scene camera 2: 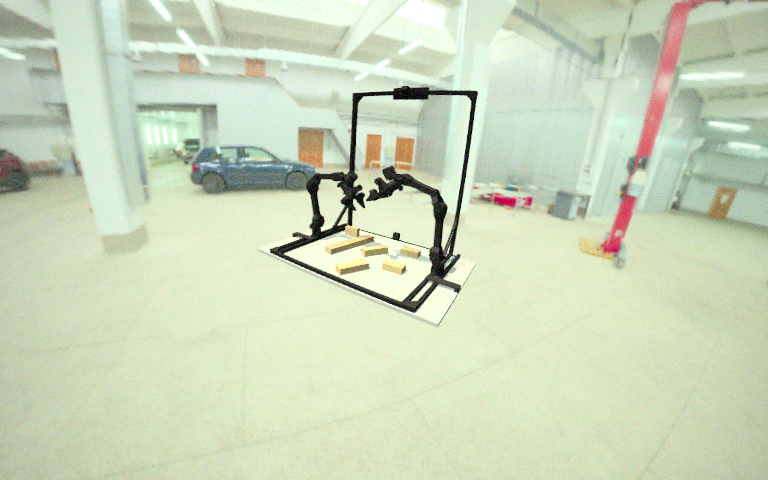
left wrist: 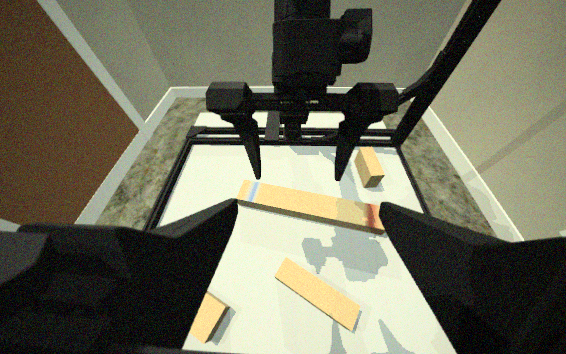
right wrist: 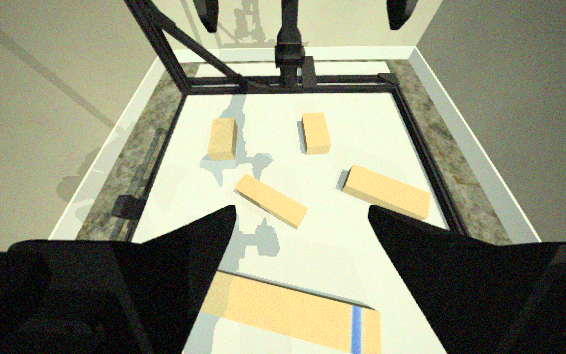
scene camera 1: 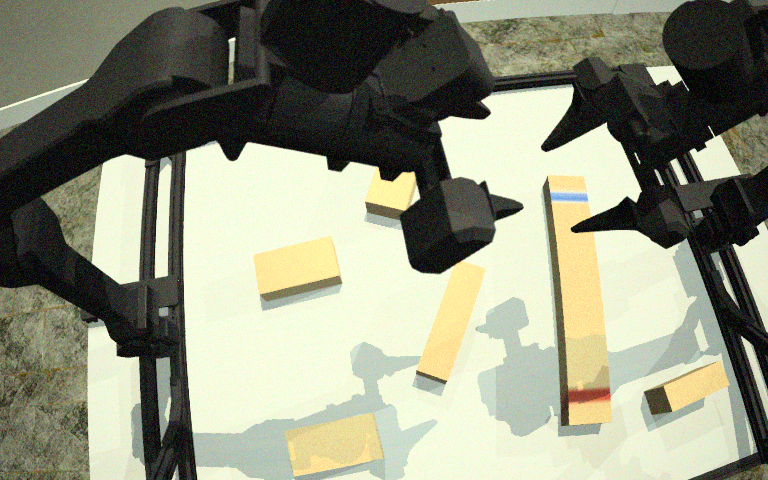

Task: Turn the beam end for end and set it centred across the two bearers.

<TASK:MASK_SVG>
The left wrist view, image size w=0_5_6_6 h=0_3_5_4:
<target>left gripper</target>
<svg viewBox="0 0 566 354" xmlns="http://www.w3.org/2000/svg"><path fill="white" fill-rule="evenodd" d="M381 202L378 215L384 230L457 354L566 354L566 236L509 242L449 222L447 223L444 220L391 202ZM237 198L229 198L149 231L125 226L48 222L27 223L21 225L16 232L0 231L0 354L240 354L182 349L233 233L238 216Z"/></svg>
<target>right gripper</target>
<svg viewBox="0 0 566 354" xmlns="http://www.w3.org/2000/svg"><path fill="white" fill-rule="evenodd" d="M372 8L346 9L340 19L322 19L315 15L297 14L274 22L272 25L272 83L274 93L253 93L246 82L212 82L205 93L206 110L219 115L221 120L234 126L247 151L256 180L261 179L261 155L258 121L252 118L255 111L342 112L344 120L339 122L334 164L334 178L336 181L341 180L354 148L366 129L371 124L381 122L384 116L398 112L399 93L393 83L358 82L347 93L327 93L327 86L334 85L336 76L341 75L342 64L358 64L367 60L372 40Z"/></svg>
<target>long beam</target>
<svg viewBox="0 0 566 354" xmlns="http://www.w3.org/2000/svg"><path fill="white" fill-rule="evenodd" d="M237 195L238 204L241 206L377 235L385 233L378 215L379 205L250 180L243 181Z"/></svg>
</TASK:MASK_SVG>
